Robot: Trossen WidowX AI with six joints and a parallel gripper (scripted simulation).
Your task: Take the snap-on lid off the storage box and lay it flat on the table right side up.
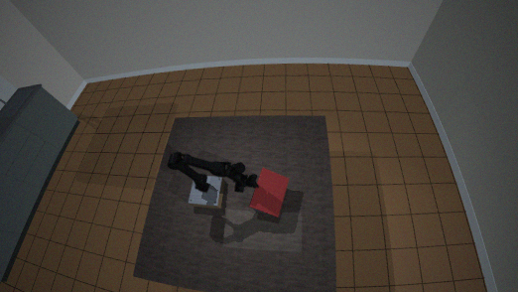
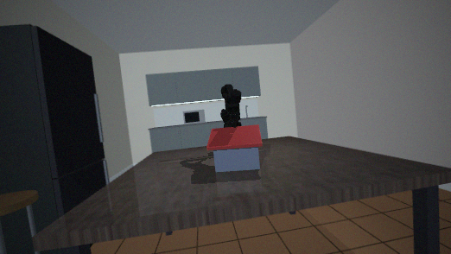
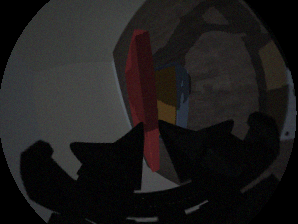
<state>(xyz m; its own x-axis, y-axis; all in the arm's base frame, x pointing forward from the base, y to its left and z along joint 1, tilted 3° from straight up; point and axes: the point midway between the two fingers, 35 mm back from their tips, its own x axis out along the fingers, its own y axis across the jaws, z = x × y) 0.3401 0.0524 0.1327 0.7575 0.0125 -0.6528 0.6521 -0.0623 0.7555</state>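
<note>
Right now my gripper tip is 8 cm short of the red lid and 3 cm above it. The rest, counted from my gripper tip: storage box (13 cm below, 6 cm ahead).
</note>
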